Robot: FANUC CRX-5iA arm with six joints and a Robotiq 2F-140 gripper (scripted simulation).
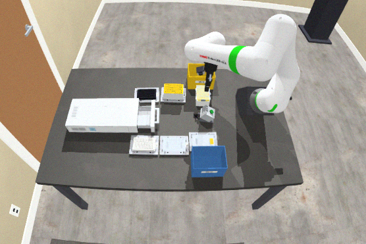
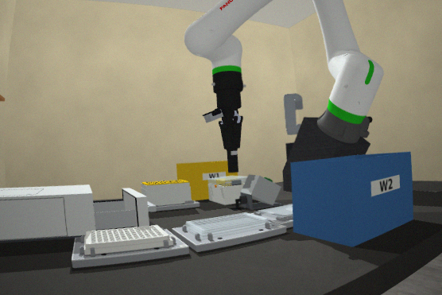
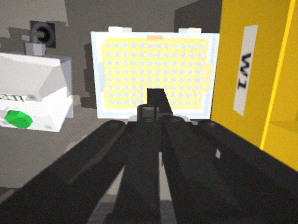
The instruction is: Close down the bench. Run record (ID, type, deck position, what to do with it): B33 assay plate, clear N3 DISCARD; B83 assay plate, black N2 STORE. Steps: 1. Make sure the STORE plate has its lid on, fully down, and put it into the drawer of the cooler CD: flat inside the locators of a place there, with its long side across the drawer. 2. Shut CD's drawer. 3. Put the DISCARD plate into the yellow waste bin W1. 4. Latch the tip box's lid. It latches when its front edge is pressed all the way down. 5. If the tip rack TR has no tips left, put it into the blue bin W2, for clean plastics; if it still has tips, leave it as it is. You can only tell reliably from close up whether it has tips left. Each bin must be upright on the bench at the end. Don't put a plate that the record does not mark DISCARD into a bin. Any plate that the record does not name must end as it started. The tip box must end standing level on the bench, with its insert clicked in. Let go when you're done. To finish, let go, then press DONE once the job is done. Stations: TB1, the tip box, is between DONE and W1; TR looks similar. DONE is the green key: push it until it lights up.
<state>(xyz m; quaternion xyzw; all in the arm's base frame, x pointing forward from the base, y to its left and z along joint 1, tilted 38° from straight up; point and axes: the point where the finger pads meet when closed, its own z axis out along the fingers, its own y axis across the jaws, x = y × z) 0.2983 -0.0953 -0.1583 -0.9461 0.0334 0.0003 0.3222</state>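
The clear tip box lid is 2 cm ahead of my hand and 6 cm below it. Round my hand: DONE key block: 15 cm to the left, 7 cm below; yellow tip box insert: 2 cm ahead, 7 cm below; tip box TB1: 2 cm ahead, 8 cm below.
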